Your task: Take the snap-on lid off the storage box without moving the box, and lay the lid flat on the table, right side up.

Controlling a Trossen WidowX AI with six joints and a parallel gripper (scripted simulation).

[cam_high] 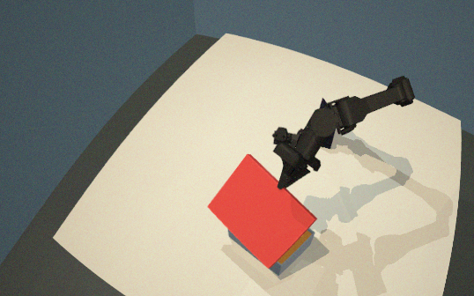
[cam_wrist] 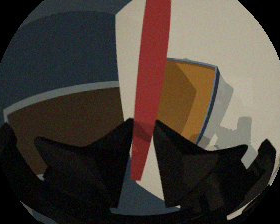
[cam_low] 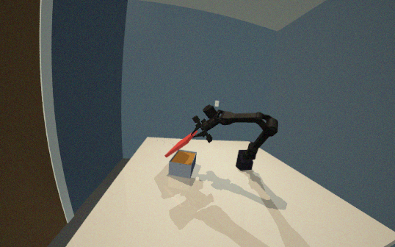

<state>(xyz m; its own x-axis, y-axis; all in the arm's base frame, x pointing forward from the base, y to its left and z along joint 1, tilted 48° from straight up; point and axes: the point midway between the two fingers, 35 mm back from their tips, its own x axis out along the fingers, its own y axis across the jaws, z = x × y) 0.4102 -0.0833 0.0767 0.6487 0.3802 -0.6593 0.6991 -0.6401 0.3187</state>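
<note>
Now: the red lid 6 cm ahead of my gripper tip, 5 cm below it and 3 cm to the right of it. Also, from my gripper tip: storage box: 19 cm below, 4 cm ahead, 1 cm to the left.
</note>
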